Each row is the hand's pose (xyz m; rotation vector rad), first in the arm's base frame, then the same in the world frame.
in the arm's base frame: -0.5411 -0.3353 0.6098 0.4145 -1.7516 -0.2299
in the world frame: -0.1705 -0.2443 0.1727 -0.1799 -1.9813 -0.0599
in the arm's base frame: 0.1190 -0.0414 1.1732 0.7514 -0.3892 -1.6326
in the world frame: 0.4922 0.0597 0.7276 0.5259 -1.0026 -1.7202
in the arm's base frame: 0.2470 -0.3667 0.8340 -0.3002 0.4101 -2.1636
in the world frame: 0.5268 -0.4014 0.5745 -0.2802 -0.1139 -2.5831
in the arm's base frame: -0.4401 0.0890 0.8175 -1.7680 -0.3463 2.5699
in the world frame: 0.0560 0.1790 0.2260 -1.9682 0.4996 2.3639
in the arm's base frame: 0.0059 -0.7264 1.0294 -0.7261 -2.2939 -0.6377
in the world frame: 0.1540 -0.5557 0.8254 -1.3301 -2.5240 -0.3746
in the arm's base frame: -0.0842 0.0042 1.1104 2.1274 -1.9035 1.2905
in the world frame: 0.3265 0.1301 0.6056 1.4591 -1.7465 1.6583
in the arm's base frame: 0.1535 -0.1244 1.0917 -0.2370 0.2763 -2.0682
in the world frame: 0.5023 -0.0563 0.6935 -0.2708 -0.2526 -2.4574
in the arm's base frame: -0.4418 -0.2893 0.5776 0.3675 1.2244 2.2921
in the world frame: -0.0587 -0.2474 0.1506 0.1931 1.3894 1.6875
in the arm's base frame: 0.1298 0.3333 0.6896 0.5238 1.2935 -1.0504
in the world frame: 0.6853 0.1690 0.1573 0.5095 0.8057 -1.4827
